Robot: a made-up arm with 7 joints.
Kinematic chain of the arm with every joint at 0, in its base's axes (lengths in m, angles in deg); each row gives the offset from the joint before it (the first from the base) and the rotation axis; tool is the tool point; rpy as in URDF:
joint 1: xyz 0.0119 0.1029 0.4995 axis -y
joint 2: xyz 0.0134 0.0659 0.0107 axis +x
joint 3: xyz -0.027 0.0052 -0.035 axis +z
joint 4: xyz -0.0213 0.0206 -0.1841 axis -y
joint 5: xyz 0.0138 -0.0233 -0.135 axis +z
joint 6: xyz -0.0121 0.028 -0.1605 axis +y
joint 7: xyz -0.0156 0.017 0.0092 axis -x
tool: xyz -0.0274 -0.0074 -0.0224 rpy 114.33 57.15 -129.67
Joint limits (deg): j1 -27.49..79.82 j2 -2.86..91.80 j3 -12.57..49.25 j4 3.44..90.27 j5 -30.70..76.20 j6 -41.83..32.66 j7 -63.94..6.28
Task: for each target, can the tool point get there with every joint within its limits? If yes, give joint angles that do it. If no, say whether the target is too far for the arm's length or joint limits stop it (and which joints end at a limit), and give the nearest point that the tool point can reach.
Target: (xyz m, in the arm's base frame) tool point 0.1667 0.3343 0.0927
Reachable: yes | joints 2.27 8.61 20.62 50.25 3.90 18.95 -11.29
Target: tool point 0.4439 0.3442 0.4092
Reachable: yes | joints 60.19 14.00 16.37 48.89 28.84 16.43 -37.82
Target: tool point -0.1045 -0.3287 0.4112
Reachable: no: joint limits stop it (at a limit: joint 1, joint 2, joint 3, joint 4, joint 5, joint 6, joint 7) | nearest point 0.1084 0.0582 0.1840 | short by 0.497 m
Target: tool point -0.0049 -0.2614 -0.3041
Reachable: no: too far | nearest point 0.0007 0.0835 -0.0354 | short by 0.437 m
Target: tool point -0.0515 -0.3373 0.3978
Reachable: no: joint limits stop it (at a limit: joint 1, joint 2, joint 3, joint 4, joint 5, joint 6, joint 7) | nearest point 0.1084 0.0582 0.1840 | short by 0.477 m
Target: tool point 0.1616 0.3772 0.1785
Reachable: yes | joints -6.28 5.00 29.80 76.14 -1.95 12.57 -42.17
